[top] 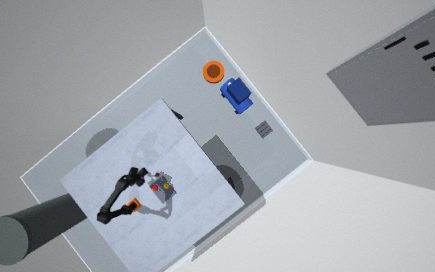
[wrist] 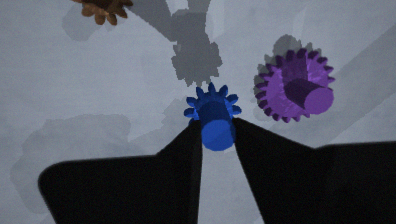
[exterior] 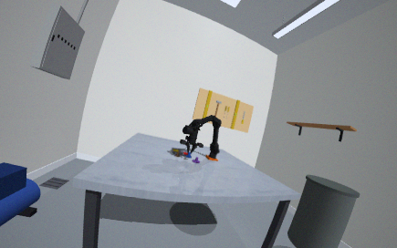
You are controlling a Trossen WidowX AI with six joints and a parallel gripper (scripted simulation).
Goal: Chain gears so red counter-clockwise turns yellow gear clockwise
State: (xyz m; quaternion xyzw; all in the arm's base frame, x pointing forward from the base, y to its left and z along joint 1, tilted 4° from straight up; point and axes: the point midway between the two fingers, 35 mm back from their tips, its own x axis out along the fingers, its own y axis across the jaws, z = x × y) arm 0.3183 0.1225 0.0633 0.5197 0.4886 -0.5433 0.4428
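Now: the red gear 40 mm behind my gripper tip, 160 mm to the right of it and 50 mm below it. Also, from my gripper tip: brown gear 60 mm ahead, 90 mm to the right, 50 mm below; then blue gear 10 mm below; then purple gear 80 mm behind, 10 mm to the left, 50 mm below.
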